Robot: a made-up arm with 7 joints.
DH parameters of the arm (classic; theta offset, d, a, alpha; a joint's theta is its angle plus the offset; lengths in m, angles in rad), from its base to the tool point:
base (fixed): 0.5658 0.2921 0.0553 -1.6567
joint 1: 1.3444 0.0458 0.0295 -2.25
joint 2: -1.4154 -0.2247 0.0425 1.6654
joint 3: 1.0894 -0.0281 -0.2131 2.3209
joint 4: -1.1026 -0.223 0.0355 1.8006
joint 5: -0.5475 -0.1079 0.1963 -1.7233
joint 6: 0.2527 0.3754 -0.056 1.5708
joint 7: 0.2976 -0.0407 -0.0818 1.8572
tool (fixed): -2.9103 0.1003 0 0
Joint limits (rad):
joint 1: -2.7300..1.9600
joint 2: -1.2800..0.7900
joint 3: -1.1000..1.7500
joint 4: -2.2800..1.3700
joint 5: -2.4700..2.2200
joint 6: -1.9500..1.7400
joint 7: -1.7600..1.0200
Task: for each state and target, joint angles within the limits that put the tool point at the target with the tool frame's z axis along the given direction. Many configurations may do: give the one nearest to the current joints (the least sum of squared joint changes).
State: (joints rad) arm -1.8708 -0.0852 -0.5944 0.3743 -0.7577 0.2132 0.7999
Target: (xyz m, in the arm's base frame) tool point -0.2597 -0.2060 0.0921 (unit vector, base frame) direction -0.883 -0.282 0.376
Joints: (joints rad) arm -2.3389 -0.4127 -0.6796 0.8861 -1.7975 0.2940 0.6380
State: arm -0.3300 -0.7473 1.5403 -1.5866 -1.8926 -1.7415 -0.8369
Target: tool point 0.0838 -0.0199 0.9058 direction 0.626 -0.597 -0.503
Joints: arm -0.7718 0.0708 0.9850 -1.1151 -2.4700 -1.6525 -1.6772
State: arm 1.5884 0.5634 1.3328 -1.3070 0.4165 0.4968 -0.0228
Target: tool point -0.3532 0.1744 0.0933 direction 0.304 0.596 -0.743
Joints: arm 1.5977 0.4011 1.7500 -1.5707 0.6956 0.5493 -0.1051
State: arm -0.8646 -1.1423 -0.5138 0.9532 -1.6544 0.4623 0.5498
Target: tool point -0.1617 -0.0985 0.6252 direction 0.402 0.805 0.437
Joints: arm -1.0488 -0.4435 -0.4733 1.1607 -1.8018 0.4283 -0.0471
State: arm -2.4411 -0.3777 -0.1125 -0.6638 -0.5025 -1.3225 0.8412
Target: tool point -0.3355 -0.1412 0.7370 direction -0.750 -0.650 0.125
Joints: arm -2.6330 -0.2547 0.5265 -0.7569 -0.2055 -1.2436 1.0200
